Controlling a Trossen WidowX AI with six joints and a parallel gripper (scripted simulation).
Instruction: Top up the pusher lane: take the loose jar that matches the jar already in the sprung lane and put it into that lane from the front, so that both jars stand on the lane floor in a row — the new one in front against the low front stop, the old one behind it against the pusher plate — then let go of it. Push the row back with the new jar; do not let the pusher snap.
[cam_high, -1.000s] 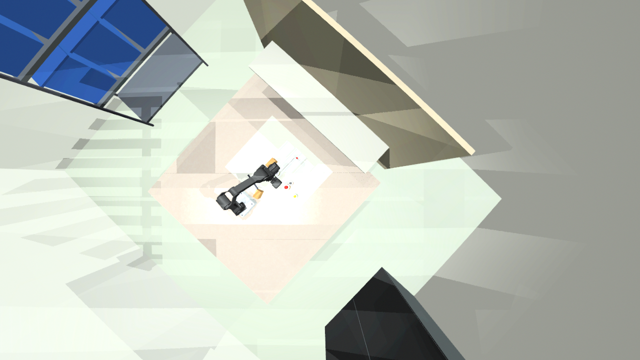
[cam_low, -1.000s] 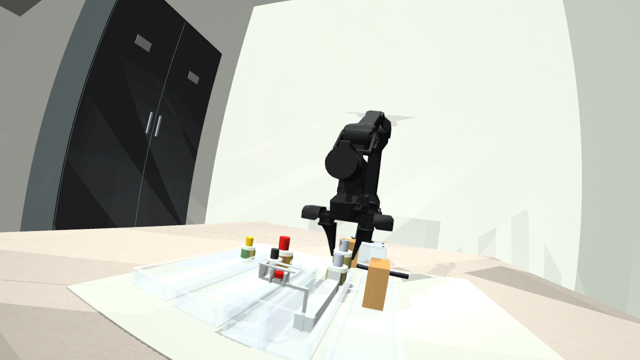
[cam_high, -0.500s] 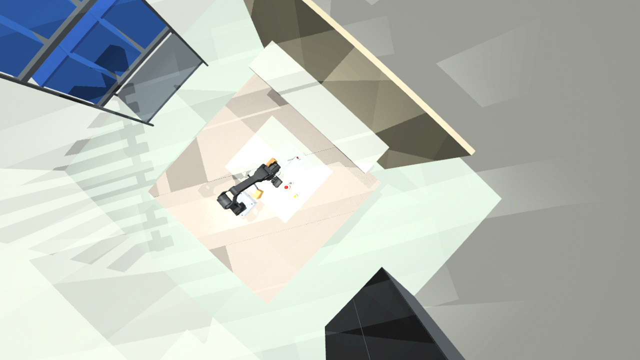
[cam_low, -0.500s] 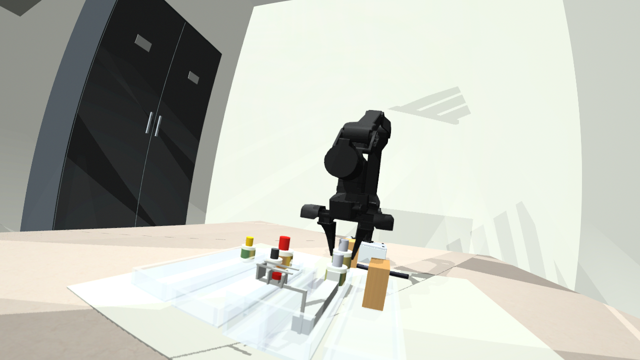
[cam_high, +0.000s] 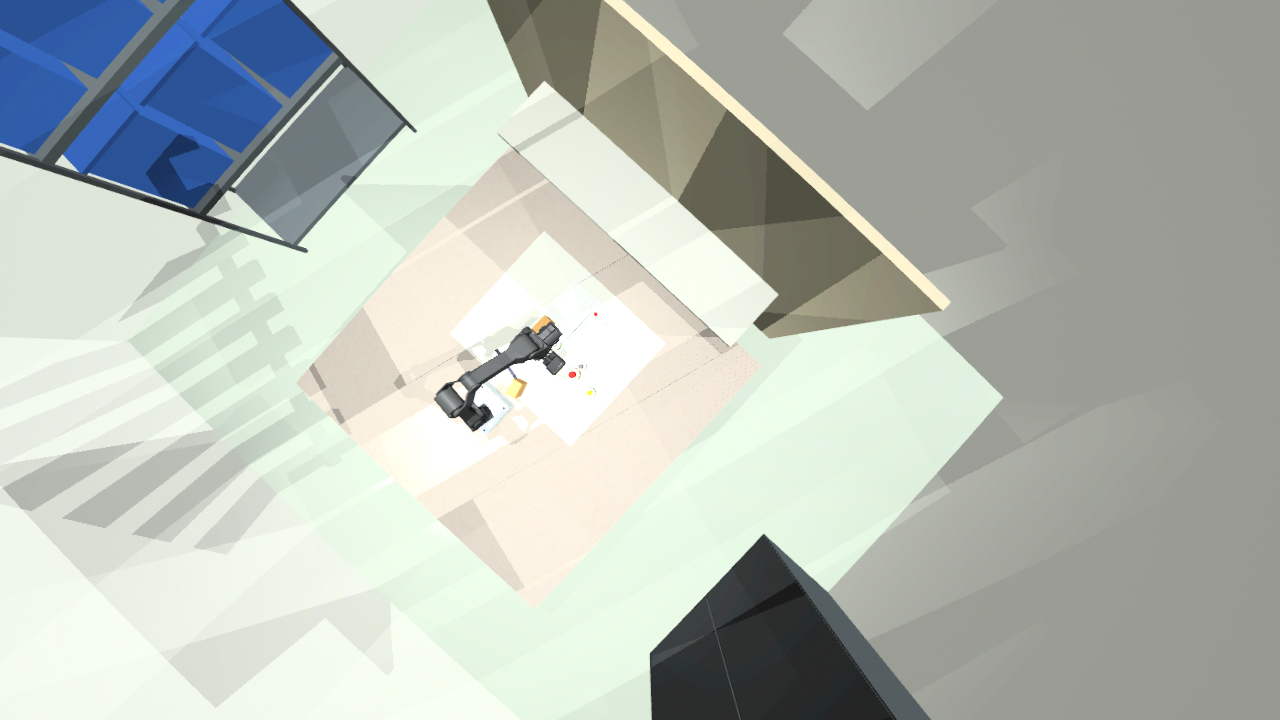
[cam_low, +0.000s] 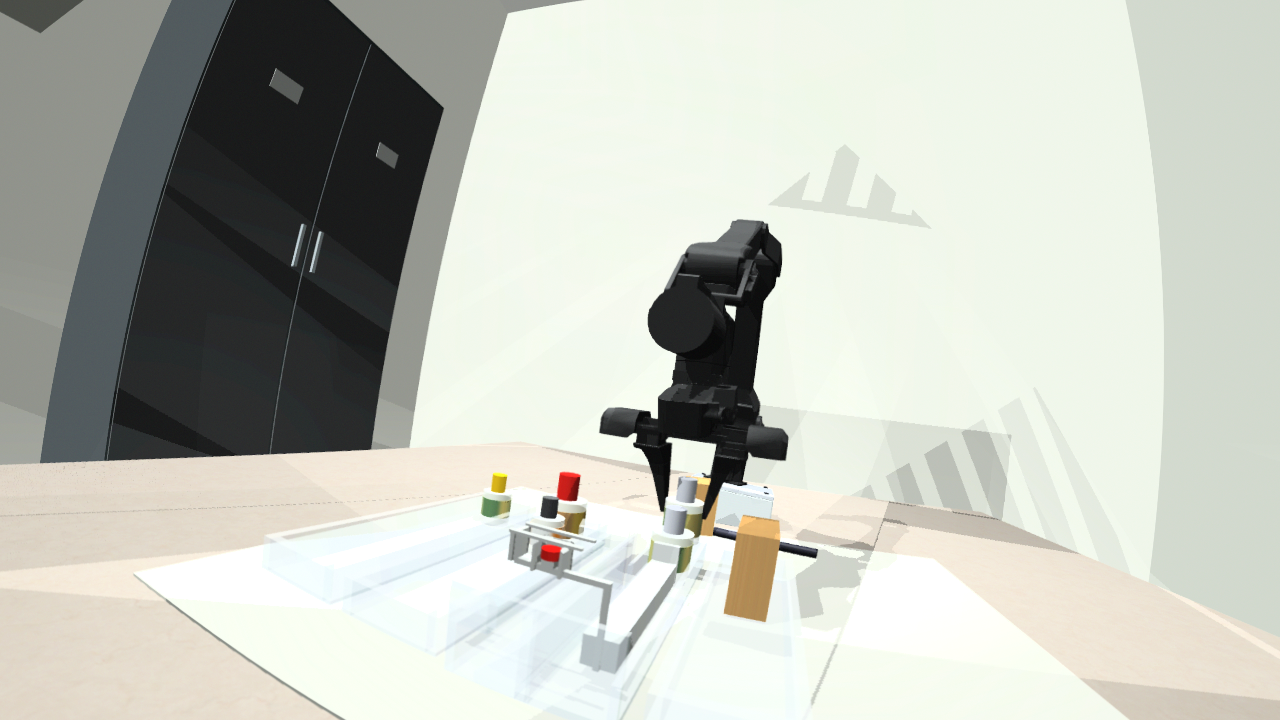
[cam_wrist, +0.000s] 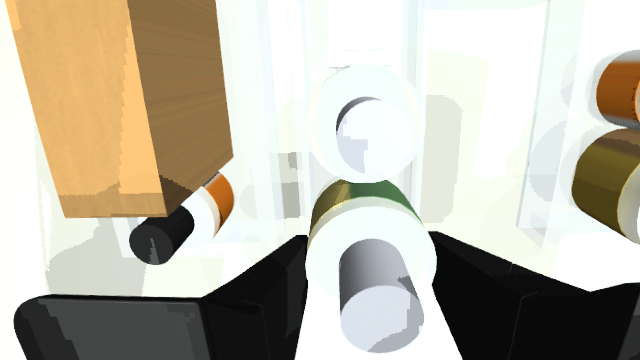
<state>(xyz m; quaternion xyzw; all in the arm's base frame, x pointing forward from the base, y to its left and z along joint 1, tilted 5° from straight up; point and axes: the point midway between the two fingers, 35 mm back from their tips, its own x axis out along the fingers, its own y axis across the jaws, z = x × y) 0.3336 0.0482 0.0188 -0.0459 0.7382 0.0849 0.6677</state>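
The wooden block lies 4 cm ahead of my gripper tip, 9 cm to the left of it and 2 cm below it.
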